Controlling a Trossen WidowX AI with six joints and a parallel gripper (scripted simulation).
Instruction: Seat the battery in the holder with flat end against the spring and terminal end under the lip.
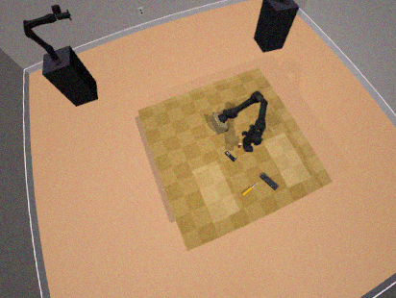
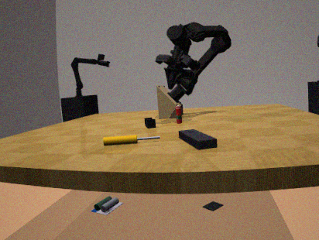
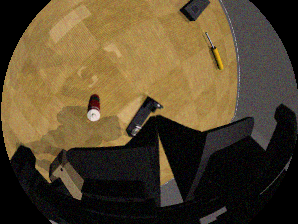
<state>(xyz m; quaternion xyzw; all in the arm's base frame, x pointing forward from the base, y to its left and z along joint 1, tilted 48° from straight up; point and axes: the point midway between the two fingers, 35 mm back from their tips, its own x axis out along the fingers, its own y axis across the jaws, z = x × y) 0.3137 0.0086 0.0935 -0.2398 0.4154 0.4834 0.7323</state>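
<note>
My gripper tip is 10 cm above the battery, 6 cm past it and 1 cm to the right of it. The rest, counted from my gripper tip: dark flat tile: 33 cm below, 25 cm ahead, 17 cm to the left; yellow-handled screwdriver: 29 cm ahead, 12 cm below, 3 cm to the right; black block: 29 cm ahead, 13 cm to the left, 12 cm below.
</note>
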